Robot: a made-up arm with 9 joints.
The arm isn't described. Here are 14 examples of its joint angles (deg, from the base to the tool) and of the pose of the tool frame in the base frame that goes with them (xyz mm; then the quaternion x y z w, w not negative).
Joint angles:
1: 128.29 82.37 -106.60 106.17 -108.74 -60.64 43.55 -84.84 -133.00
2: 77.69 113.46 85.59 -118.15 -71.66 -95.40 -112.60 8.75 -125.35
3: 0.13 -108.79 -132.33 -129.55 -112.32 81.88 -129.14 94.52 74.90
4: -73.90 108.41 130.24 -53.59 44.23 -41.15 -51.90 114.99 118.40
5: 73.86 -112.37 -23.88 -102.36 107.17 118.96 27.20 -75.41 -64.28
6: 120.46 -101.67 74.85 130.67 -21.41 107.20 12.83 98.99 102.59
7: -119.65 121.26 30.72 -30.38 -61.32 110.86 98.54 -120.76 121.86
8: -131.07 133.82 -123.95 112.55 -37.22 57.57 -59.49 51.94 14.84
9: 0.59 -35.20 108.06 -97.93 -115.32 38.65 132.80 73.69 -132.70
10: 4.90 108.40 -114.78 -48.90 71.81 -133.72 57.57 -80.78 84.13
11: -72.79 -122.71 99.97 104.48 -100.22 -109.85 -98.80 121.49 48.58
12: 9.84 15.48 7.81 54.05 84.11 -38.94 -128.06 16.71 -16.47
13: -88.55 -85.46 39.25 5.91 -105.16 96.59 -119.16 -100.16 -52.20
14: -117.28 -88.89 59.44 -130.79 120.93 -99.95 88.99 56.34 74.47
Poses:
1: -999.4 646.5 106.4 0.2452 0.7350 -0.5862 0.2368
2: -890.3 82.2 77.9 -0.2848 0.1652 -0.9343 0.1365
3: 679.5 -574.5 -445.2 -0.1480 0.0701 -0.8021 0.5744
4: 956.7 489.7 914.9 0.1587 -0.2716 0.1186 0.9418
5: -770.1 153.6 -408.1 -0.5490 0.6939 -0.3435 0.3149
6: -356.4 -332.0 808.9 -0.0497 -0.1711 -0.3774 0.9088
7: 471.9 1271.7 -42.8 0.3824 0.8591 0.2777 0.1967
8: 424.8 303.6 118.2 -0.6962 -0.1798 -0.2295 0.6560
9: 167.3 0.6 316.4 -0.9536 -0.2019 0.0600 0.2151
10: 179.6 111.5 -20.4 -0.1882 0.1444 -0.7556 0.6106
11: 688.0 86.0 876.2 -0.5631 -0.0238 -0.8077 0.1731
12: -470.7 -588.2 -531.3 -0.4021 0.3995 0.5318 0.6292
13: 629.5 -3.5 808.7 0.0938 -0.2937 0.8123 0.4952
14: 591.0 -266.3 53.3 -0.1598 0.6821 0.1103 0.7050
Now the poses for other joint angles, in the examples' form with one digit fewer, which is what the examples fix.
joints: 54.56 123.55 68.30 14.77 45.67 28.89 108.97 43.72 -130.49
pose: -1033 653 -120 -0.436 -0.062 -0.896 0.062
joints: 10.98 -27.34 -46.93 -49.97 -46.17 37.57 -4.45 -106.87 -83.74
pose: -840 -566 209 0.576 0.731 0.303 0.204
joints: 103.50 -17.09 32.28 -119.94 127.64 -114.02 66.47 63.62 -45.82
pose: -485 -336 457 -0.366 0.574 -0.417 0.602
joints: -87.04 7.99 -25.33 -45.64 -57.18 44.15 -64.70 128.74 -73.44
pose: -20 -197 -318 -0.563 0.547 -0.593 0.177
